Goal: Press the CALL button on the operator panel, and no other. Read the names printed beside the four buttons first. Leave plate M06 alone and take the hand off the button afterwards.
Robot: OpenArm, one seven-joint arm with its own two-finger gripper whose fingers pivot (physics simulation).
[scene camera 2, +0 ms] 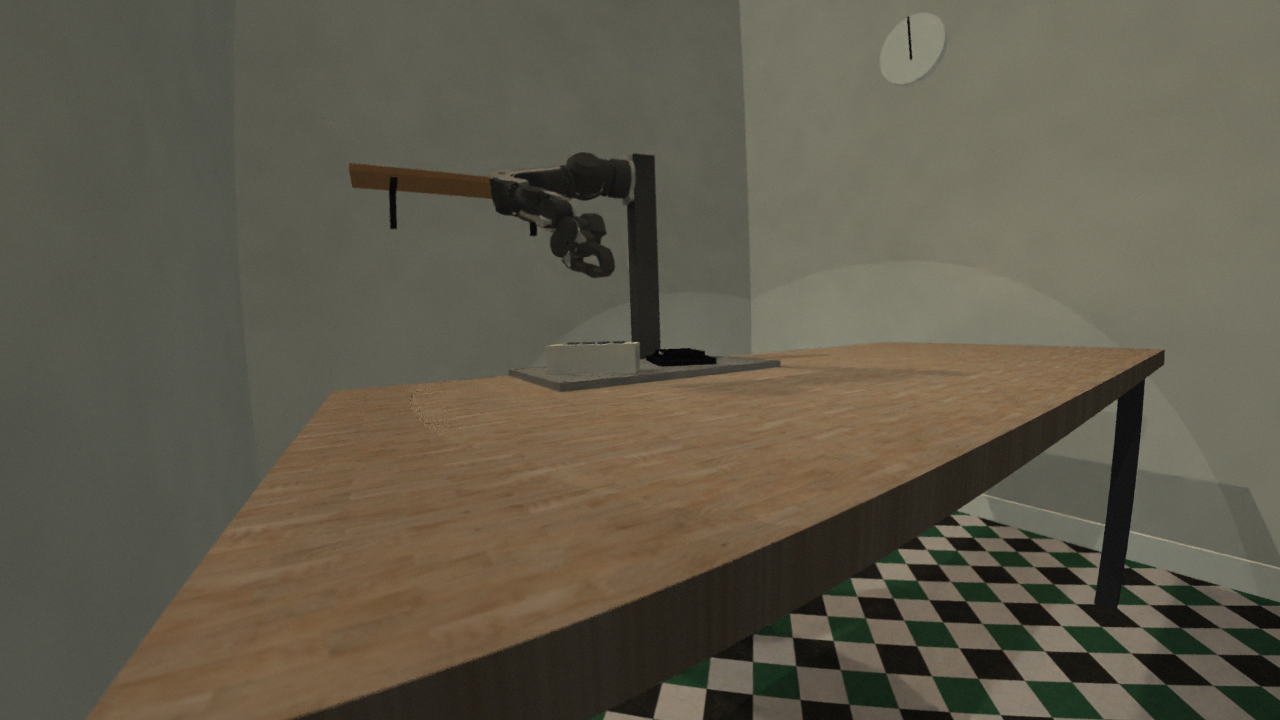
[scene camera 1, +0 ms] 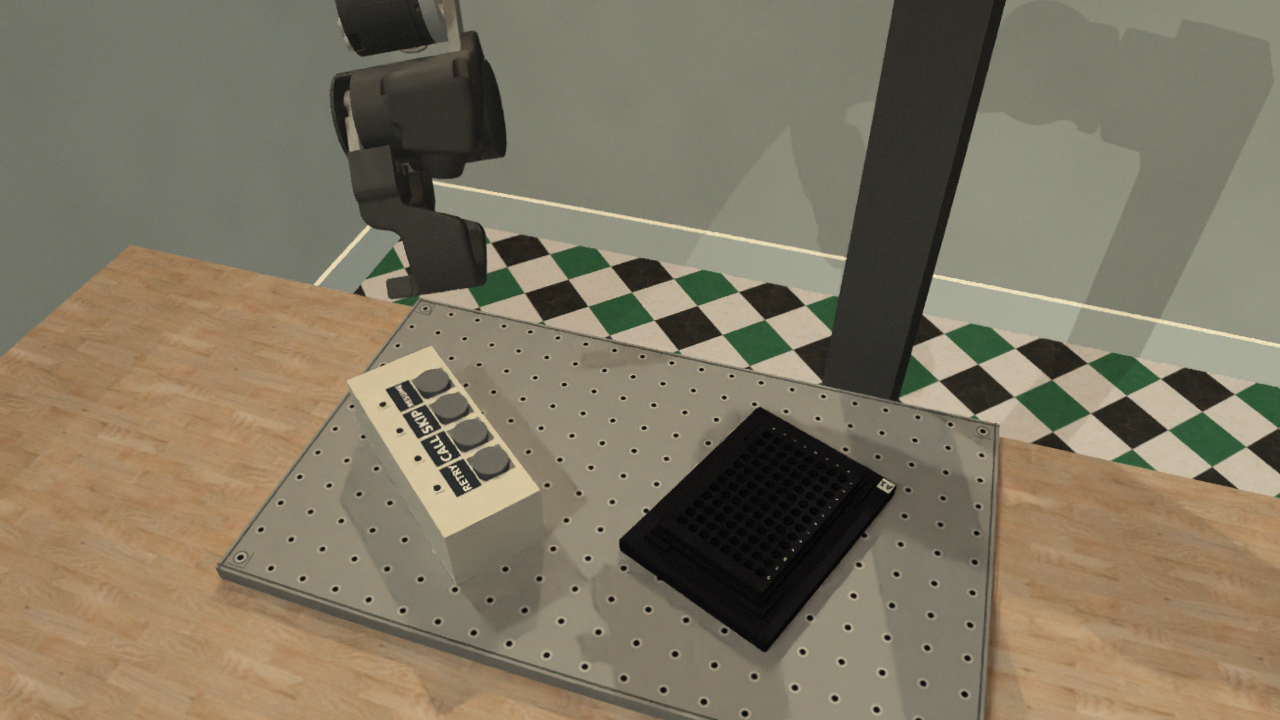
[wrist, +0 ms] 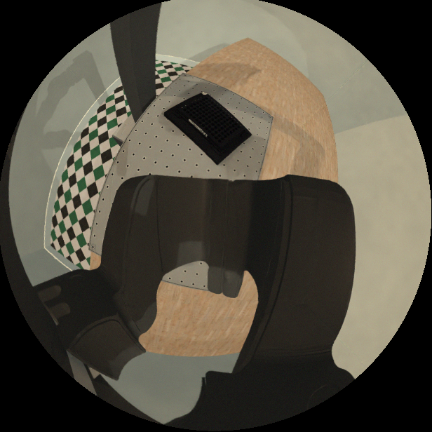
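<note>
The cream operator panel (scene camera 1: 492, 528) (scene camera 2: 592, 359) has four grey round buttons. From the far end, the printed names read RESUME, SKIP, CALL and RETRY. The CALL button (scene camera 1: 469, 433) is third, beside its label (scene camera 1: 438, 448). A black well plate (scene camera 1: 660, 542) (scene camera 2: 682, 357) (wrist: 217, 156) lies on the pegboard to the right of the panel; no M06 marking is readable. My gripper (scene camera 1: 402, 287) (scene camera 2: 605, 273) (wrist: 232, 239) is shut and empty, high above the board and touching neither panel nor plate. The gripper hides the panel in the wrist view.
The grey pegboard (scene camera 1: 572, 501) (scene camera 2: 563, 385) (wrist: 150, 150) lies on the wooden table (scene camera 1: 116, 429) (scene camera 2: 537, 501) (wrist: 285, 90). A dark upright post (scene camera 1: 904, 197) (scene camera 2: 643, 268) (wrist: 137, 55) stands at its back edge. A wooden shelf (scene camera 2: 429, 180) is on the wall behind the arm.
</note>
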